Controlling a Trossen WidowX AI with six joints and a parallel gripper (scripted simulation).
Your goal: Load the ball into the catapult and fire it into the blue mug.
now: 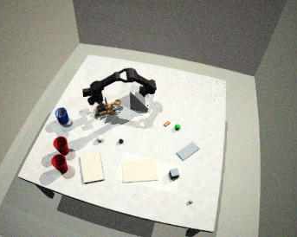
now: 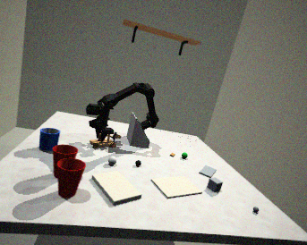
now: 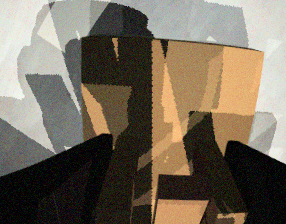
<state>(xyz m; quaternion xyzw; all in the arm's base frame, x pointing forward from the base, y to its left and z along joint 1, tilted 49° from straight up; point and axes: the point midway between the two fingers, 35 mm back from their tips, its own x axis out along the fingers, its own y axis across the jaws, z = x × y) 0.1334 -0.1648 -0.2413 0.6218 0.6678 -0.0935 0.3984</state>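
Right now the black ball is 240 mm ahead of my gripper tip, 190 mm to the left of it and 20 mm below it. From my gripper tip the other things lie so: blue mug: 270 mm to the right, 120 mm ahead; then pale grey ball: 250 mm ahead, 50 mm to the left, 10 mm below; then wooden catapult: 70 mm to the left, 20 mm behind, 20 mm above.
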